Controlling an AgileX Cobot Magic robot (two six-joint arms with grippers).
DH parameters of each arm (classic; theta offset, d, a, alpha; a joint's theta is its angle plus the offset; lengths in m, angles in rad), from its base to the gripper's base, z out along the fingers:
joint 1: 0 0.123 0 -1.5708
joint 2: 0.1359 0 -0.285 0
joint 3: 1.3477 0 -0.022 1.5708
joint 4: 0 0.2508 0 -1.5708
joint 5: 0 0 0.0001 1.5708
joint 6: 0 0.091 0 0
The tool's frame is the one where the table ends.
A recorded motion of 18 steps. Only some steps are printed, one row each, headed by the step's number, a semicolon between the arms.
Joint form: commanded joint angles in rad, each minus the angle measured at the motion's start. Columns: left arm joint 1, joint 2, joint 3, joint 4, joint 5, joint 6; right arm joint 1, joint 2, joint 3, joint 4, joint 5, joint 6.
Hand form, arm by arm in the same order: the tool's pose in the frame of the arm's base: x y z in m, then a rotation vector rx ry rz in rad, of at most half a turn. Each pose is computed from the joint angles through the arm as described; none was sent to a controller.
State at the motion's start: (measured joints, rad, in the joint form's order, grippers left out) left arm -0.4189 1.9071 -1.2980 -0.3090 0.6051 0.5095; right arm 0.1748 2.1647 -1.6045 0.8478 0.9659 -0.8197
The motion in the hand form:
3: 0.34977 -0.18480 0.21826 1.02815 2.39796 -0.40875; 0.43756 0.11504 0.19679 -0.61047 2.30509 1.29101
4: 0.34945 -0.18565 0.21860 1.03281 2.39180 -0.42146; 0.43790 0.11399 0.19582 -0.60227 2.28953 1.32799
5: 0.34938 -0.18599 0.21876 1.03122 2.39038 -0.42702; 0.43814 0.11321 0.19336 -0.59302 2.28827 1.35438
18: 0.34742 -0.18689 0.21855 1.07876 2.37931 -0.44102; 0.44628 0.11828 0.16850 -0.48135 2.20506 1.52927
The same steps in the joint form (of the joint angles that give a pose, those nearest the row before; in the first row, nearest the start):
3: -0.0028 -0.0534 -0.0182 -0.1674 0.0493 0.1914; -0.0897 0.0087 -0.0131 0.3588 0.1782 -0.1928
4: -0.0028 -0.0534 -0.0182 -0.1846 0.0511 0.2077; -0.0953 0.0160 -0.0132 0.3836 0.1983 -0.2024
5: -0.0028 -0.0534 -0.0182 -0.1914 0.0511 0.2116; -0.0989 0.0243 -0.0132 0.3954 0.2124 -0.2024
18: -0.0028 -0.0534 -0.0183 -0.2096 0.0722 0.2554; -0.0996 0.1091 -0.0132 0.5608 0.2551 -0.2594

